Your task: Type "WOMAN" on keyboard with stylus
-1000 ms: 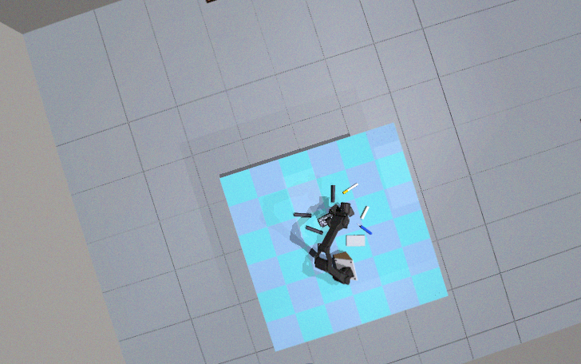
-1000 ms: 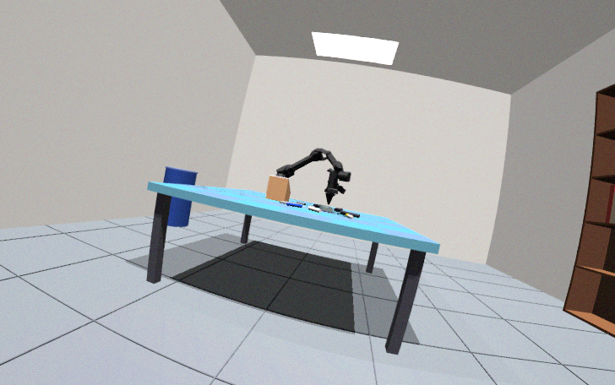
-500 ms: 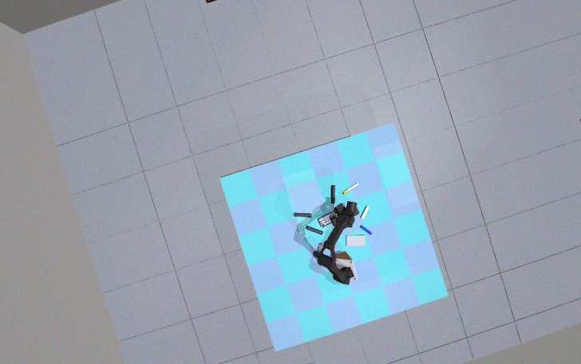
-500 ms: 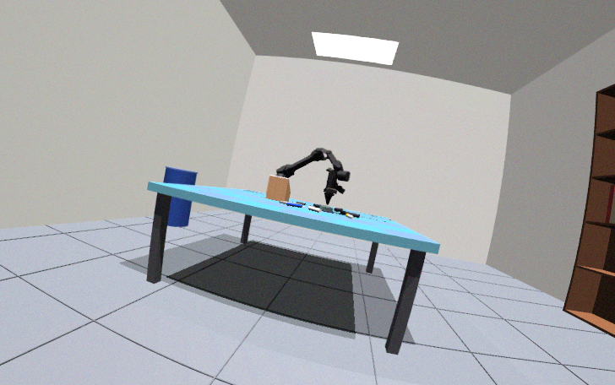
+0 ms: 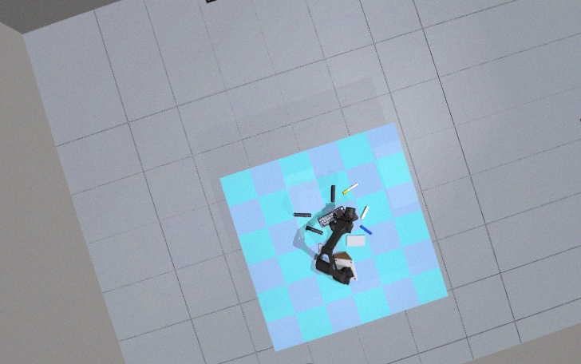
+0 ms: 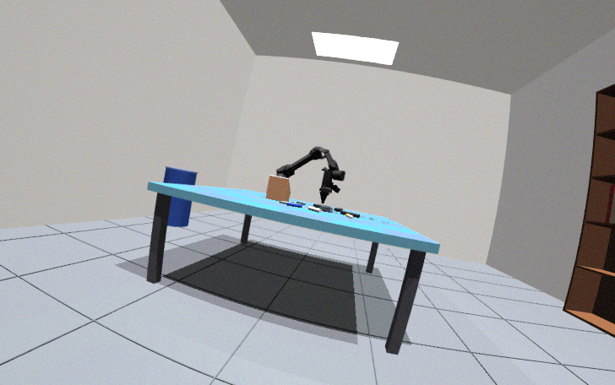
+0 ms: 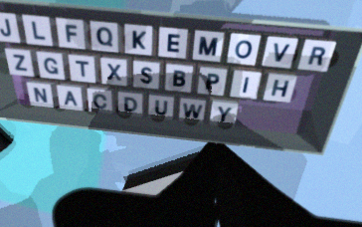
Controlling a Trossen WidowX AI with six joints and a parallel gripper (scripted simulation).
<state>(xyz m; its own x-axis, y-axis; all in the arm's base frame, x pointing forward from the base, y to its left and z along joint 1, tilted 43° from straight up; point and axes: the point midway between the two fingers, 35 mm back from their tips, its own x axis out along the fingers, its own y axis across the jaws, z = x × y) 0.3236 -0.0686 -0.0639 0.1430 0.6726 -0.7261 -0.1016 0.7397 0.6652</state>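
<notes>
My gripper tip is now 5 cm short of the M key, 3 cm above it and 1 cm to the right of it. Round my gripper tip: O key: 5 cm ahead, 3 cm below; stylus tip: 11 cm to the right, 10 cm behind, 3 cm below; stylus: 13 cm to the right, 12 cm behind, 3 cm below.
</notes>
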